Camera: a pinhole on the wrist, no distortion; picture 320 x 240 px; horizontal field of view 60.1 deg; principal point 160.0 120.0 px. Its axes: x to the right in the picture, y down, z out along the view. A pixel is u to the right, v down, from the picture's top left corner.
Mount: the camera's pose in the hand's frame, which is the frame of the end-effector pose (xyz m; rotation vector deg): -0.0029 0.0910 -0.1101 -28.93 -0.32 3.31
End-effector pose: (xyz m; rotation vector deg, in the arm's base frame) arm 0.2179 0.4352 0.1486 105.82 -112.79 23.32
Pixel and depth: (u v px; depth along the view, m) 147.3 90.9 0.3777
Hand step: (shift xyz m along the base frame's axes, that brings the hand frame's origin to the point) -0.2584 -0.0730 -0.2065
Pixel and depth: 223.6 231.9 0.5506
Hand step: -0.5849 -0.1687 -0.1451
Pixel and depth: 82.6 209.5 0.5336
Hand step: -0.5081 0.0587 -0.2911
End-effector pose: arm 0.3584 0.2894 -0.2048 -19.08 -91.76 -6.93
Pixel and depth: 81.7 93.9 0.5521
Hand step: -0.2921 0.3769 -0.2288
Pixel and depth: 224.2 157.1 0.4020
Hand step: -0.1114 0.3919 0.0226
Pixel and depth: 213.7 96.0 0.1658
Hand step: 0.0052 0.1677 0.0037
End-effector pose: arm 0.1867 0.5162 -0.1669 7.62 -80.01 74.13
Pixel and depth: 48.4 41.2 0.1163
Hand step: -0.0706 0.0095 -0.1043
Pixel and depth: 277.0 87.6 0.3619
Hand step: -0.3569 0.0097 0.0315
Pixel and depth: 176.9 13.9 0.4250
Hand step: -0.3313 -0.1745 0.0208
